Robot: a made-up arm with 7 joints.
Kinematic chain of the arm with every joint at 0, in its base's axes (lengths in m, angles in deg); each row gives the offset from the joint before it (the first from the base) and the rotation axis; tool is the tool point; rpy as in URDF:
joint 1: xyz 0 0 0.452 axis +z
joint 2: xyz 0 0 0 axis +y
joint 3: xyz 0 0 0.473 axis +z
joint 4: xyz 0.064 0 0 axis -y
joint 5: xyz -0.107 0 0.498 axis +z
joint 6: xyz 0 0 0 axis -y
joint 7: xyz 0.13 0 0 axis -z
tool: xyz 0 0 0 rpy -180 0 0
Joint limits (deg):
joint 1: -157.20..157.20
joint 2: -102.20..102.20
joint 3: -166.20..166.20
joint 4: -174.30..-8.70
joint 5: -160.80..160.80
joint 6: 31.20..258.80
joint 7: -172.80..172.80
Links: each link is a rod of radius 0.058 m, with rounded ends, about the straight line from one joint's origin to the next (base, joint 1, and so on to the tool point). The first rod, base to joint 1, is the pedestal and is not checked.
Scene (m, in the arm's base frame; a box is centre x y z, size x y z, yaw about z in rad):
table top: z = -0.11
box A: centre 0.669 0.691 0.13 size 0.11 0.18 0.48 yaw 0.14
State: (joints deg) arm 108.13 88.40 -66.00 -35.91 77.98 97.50 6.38
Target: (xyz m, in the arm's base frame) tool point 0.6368 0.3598 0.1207
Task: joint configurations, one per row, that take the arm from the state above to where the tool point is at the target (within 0.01 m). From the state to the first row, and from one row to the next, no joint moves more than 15 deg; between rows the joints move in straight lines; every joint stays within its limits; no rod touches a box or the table.
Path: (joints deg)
1: 110.13 81.92 -54.19 -42.63 77.25 83.90 -3.99
2: 112.13 75.44 -42.38 -49.35 76.52 70.30 -14.36
3: 114.13 68.95 -30.57 -56.06 75.79 56.70 -24.73
4: 116.13 62.47 -18.76 -62.78 75.06 43.10 -35.11
5: 109.58 71.14 -30.33 -73.72 76.14 56.08 -24.73
6: 103.02 79.81 -41.90 -84.65 77.23 69.06 -14.36
7: 96.47 88.48 -53.47 -95.59 78.32 82.05 -3.99
8: 89.91 97.14 -65.03 -106.52 79.40 95.03 6.38

